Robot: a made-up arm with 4 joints.
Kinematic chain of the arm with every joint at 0, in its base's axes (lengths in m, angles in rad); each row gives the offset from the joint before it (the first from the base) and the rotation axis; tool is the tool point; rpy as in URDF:
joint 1: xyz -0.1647 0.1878 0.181 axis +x
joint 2: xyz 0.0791 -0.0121 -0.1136 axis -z
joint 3: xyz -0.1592 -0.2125 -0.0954 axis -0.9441 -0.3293 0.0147
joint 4: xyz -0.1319 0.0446 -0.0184 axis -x
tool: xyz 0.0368 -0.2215 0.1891 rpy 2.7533 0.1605 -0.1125
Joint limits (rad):
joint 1: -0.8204..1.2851
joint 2: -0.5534..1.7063
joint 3: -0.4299..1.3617
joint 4: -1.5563..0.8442
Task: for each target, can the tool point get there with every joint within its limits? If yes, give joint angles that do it. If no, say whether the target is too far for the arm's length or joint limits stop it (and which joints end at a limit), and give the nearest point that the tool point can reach.
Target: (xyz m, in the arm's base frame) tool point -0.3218 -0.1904 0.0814
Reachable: yes | joints 0.2072 -0.1070 0.4029 -0.1397
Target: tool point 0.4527 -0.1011 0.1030
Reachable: no: joint limits stop it (at a limit: joint 2, joint 3, joint 4) | nearest point 0.0052 -0.3556 0.0343 | short by 0.519 m
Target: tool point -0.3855 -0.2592 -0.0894
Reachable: yes | joints 0.0257 0.1561 0.6325 -1.2840
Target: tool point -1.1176 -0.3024 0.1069
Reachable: no: too far | nearest point -0.6028 -0.1221 0.0923 | short by 0.546 m
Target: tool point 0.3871 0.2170 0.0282
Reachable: no: joint limits stop it (at a limit: joint 1, joint 2, joint 4) | nearest point -0.0216 0.2859 -0.1480 | short by 0.450 m
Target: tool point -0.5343 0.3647 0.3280
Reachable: yes | joints 1.0797 1.4897 0.9282 -0.8589
